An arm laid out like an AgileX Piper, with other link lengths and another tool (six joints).
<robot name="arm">
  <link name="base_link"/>
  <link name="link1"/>
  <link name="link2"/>
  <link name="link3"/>
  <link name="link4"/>
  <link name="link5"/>
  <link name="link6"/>
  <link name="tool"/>
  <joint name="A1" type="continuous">
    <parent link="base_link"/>
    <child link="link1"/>
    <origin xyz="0 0 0.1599" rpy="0 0 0"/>
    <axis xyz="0 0 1"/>
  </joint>
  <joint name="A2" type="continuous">
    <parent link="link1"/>
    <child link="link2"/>
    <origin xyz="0 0 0" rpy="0 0 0"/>
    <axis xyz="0 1 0"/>
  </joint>
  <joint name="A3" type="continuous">
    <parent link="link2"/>
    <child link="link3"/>
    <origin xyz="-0.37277 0 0.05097" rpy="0 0 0"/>
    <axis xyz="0 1 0"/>
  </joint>
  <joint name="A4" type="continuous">
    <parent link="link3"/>
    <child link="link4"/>
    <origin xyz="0.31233 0 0.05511" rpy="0 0 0"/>
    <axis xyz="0.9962 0 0.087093"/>
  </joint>
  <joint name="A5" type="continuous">
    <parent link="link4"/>
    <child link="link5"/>
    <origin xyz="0 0 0" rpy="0 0 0"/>
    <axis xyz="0 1 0"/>
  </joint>
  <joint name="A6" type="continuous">
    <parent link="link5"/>
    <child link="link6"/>
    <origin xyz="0.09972 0 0.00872" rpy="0 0 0"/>
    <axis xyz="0.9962 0 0.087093"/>
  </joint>
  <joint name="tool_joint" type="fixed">
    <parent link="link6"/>
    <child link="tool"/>
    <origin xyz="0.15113 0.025 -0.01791" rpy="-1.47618 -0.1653 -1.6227"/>
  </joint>
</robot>
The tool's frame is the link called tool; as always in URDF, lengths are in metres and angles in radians. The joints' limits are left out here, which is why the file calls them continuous.
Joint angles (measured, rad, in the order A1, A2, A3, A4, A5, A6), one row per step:
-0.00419, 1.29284, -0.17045, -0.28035, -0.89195, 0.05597
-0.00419, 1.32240, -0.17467, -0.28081, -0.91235, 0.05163
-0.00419, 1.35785, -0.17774, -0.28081, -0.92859, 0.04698
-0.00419, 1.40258, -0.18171, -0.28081, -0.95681, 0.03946
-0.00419, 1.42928, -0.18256, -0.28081, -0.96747, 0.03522
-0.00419, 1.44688, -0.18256, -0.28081, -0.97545, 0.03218
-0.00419, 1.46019, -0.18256, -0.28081, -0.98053, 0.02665
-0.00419, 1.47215, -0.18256, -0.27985, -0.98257, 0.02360
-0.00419, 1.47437, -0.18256, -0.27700, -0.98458, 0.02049
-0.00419, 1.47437, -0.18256, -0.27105, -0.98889, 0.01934
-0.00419, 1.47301, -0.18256, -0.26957, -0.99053, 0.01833
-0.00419, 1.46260, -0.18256, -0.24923, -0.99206, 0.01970
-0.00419, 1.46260, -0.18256, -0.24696, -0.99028, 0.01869
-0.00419, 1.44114, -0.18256, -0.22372, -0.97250, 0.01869
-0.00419, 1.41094, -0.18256, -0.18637, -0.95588, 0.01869
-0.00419, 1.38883, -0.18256, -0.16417, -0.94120, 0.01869
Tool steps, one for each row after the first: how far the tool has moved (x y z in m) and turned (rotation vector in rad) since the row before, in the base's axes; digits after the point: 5 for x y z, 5 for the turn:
0.00381, 0.00092, -0.00426, 0.00051, 0.00479, 0.00392
0.00330, 0.00062, -0.00802, -0.00044, 0.01575, 0.00293
0.00445, 0.00107, -0.00851, -0.00013, 0.01196, 0.00484
0.00155, 0.00035, -0.00724, -0.00129, 0.01465, 0.00205
0.00081, 0.00026, -0.00479, -0.00082, 0.00924, 0.00150
0.00050, 0.00005, -0.00393, -0.00391, 0.00717, 0.00173
0.00028, -0.00018, -0.00406, -0.00197, 0.00931, 0.00000
0.00037, -0.00052, -0.00035, -0.00140, -0.00042, -0.00175
0.00076, -0.00090, 0.00115, 0.00211, -0.00442, -0.00488
0.00023, -0.00023, 0.00092, -0.00003, -0.00317, -0.00100
0.00143, -0.00353, 0.00488, 0.00903, -0.01163, -0.01910
0.00002, -0.00051, -0.00038, -0.00053, 0.00152, -0.00206
-0.00010, -0.00484, 0.00455, 0.00495, -0.00419, -0.02308
0.00038, -0.00722, 0.00847, 0.01189, -0.01397, -0.03555
-0.00046, -0.00437, 0.00544, 0.00712, -0.00768, -0.02117

